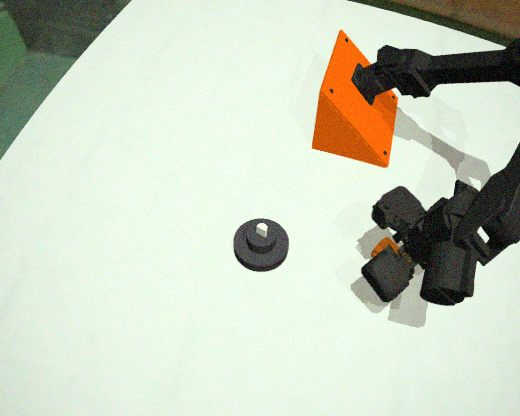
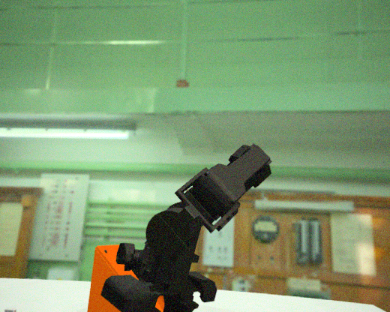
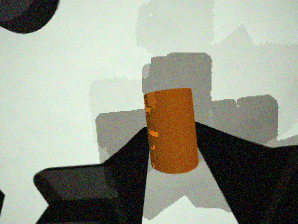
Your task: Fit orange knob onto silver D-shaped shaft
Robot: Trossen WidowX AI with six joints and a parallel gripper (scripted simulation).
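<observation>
Right now the round pedestal is 20 cm to the right of my gripper tip, 4 cm ahead of it and 2 cm above it. Round my gripper tip: orange knob (1 cm to the left, 1 cm ahead, 1 cm above).
</observation>
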